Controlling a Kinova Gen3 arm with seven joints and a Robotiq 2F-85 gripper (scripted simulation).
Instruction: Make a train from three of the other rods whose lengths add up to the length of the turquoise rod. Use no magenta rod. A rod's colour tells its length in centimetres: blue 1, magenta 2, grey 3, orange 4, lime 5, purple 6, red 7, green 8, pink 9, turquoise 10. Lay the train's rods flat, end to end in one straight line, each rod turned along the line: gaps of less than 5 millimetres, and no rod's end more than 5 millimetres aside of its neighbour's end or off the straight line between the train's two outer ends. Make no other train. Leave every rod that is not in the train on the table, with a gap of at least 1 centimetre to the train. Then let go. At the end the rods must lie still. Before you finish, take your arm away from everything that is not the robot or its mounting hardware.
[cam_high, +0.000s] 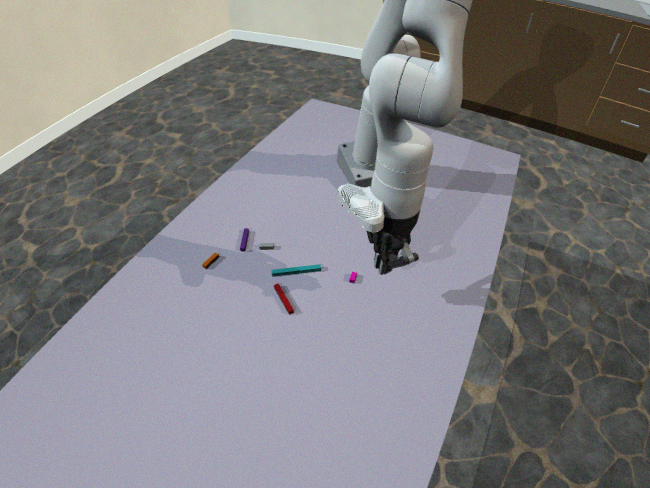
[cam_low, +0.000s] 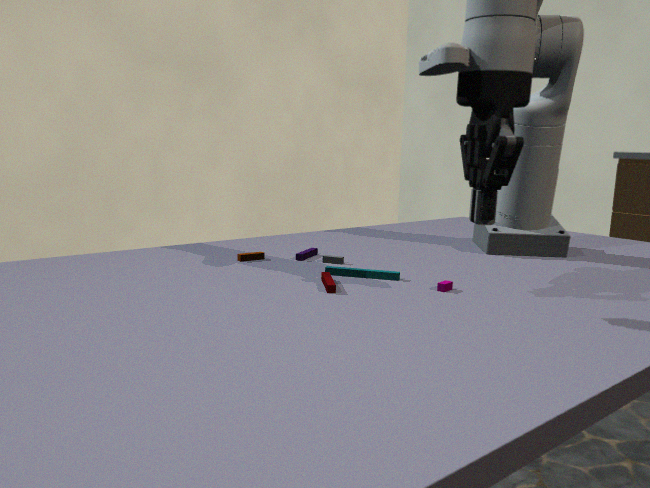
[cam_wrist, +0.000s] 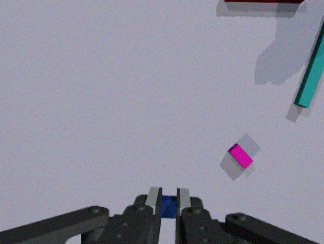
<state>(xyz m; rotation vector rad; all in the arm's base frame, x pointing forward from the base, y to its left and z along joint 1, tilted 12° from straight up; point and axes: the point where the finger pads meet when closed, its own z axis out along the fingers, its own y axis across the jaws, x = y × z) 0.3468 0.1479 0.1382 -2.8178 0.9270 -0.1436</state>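
The magenta rod lies 2 cm behind my hand, 6 cm to the right of it and 11 cm below it. The rest, counted from my hand: blue rod: 1 cm below; turquoise rod: 1 cm ahead, 17 cm to the right, 11 cm below; red rod: 8 cm ahead, 16 cm to the right, 11 cm below.
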